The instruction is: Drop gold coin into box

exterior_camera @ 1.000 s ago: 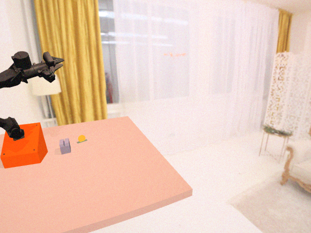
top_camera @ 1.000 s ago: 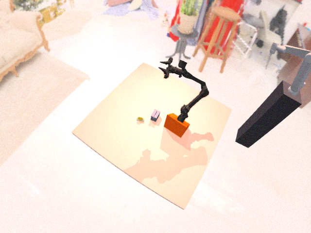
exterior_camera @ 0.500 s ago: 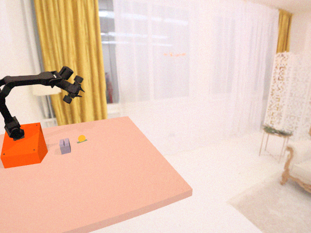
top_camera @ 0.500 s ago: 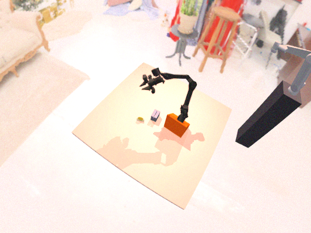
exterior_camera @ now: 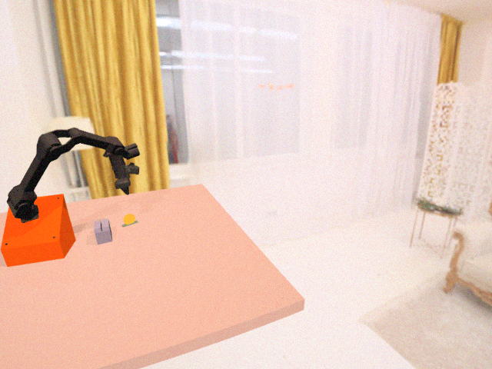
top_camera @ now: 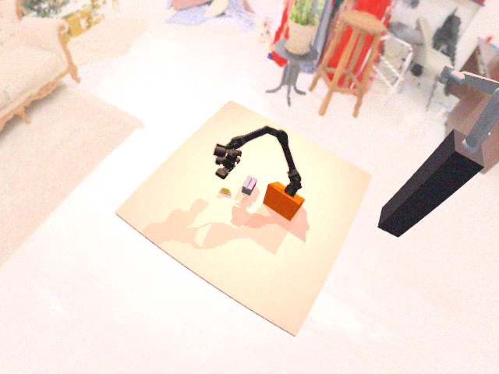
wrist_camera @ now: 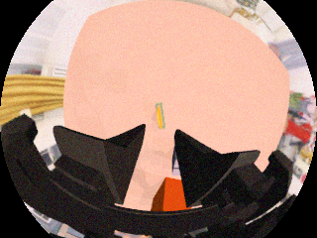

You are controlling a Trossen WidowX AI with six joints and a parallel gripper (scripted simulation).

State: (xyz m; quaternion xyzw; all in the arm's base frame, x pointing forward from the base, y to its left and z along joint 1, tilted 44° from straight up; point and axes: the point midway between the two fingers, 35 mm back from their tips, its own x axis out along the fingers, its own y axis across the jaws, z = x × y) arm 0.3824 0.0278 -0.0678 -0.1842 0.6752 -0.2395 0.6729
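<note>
The gold coin lies 140 mm below my gripper tip, 20 mm behind it and 10 mm to the left of it.
</note>
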